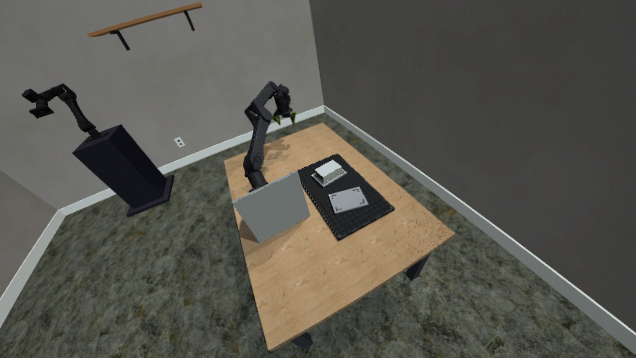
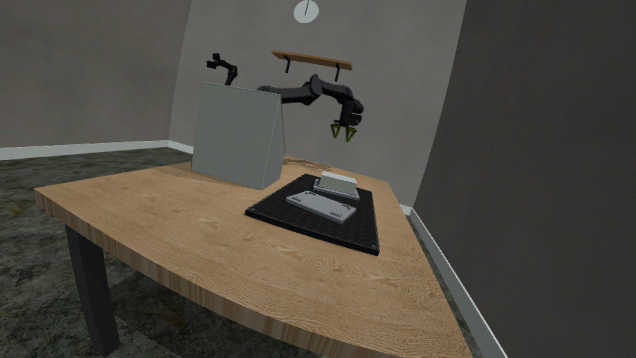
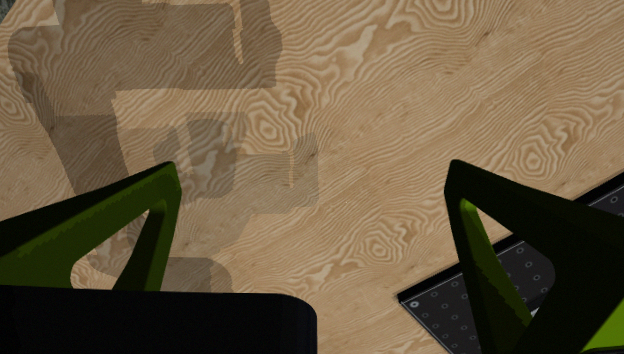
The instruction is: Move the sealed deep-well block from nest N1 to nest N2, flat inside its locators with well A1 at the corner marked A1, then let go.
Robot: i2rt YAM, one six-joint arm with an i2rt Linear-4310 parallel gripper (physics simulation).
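Where they show: gripper, between the fingertips: [image 1: 287,124] [image 2: 340,140] [image 3: 312,175]; arm's base, origin of its link: [image 1: 262,189] [image 2: 242,115].
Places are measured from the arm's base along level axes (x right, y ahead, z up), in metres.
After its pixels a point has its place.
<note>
The white deep-well block [image 1: 329,171] @[x -0.096, y 0.347, z -0.141 m] [image 2: 338,183] @[x -0.085, y 0.360, z -0.156 m] sits in a grey nest [image 1: 323,183] @[x -0.069, y 0.293, z -0.180 m] [image 2: 352,195] @[x -0.078, y 0.418, z -0.182 m] at the back part of the black perforated board. A second flat grey nest [image 1: 348,200] @[x 0.099, y 0.348, z -0.183 m] [image 2: 321,205] @[x 0.108, y 0.351, z -0.183 m] with raised corner locators lies beside it on the board and holds no block. The labels N1, N2 and A1 are too small to read. My gripper [image 1: 286,121] @[x -0.534, y 0.271, z -0.025 m] [image 2: 343,139] @[x -0.534, y 0.271, z -0.025 m] [image 3: 312,175] @[x -0.534, y 0.271, z -0.025 m] is open, with nothing between its green fingers. It hangs high above the table's far end, apart from the block and off the board.
The black board [image 1: 345,233] @[x 0.243, y 0.250, z -0.195 m] [image 2: 310,232] @[x 0.247, y 0.363, z -0.198 m] [image 3: 435,320] @[x -0.218, y 0.208, z -0.195 m] lies on the wooden table [image 1: 300,300] @[x 0.401, y -0.020, z -0.208 m] [image 2: 200,225] @[x 0.357, y 0.175, z -0.208 m] [image 3: 370,100] @[x -0.480, y 0.284, z -0.208 m]. A tall grey wedge-shaped panel [image 1: 275,210] @[x 0.085, y 0.019, z -0.060 m] [image 2: 235,135] @[x 0.082, y 0.042, z -0.063 m] stands on the table beside the board. Another dark arm stands on a pedestal [image 1: 122,167] away from the table.
</note>
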